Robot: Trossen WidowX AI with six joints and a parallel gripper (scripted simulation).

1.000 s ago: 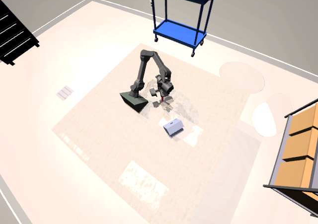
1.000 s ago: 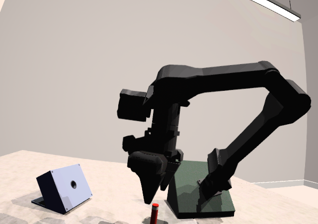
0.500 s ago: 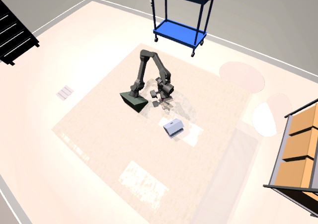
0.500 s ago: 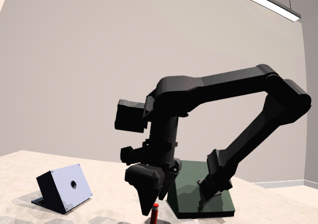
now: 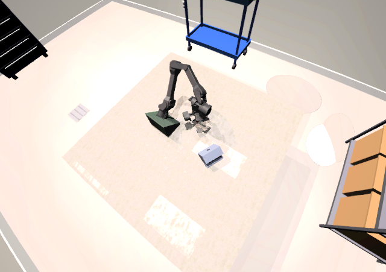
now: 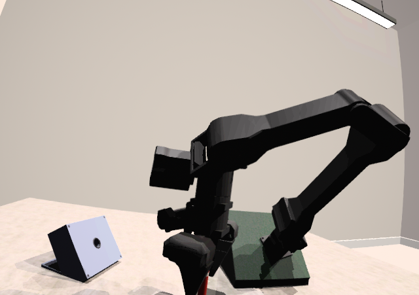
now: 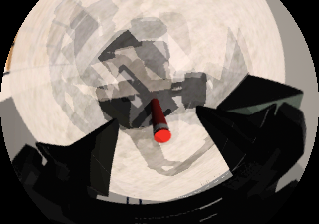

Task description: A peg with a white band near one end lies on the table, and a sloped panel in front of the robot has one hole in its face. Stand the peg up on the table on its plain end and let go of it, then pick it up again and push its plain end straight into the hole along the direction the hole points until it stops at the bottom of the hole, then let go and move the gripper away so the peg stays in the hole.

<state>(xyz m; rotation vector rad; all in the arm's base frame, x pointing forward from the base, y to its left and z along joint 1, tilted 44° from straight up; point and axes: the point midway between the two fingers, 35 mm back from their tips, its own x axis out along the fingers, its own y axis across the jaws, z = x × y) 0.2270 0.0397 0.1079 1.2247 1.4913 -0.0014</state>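
Right now the peg is 10 mm above my gripper tip. Round my gripper tip: sloped panel 190 mm ahead, 190 mm to the right, 10 mm below.
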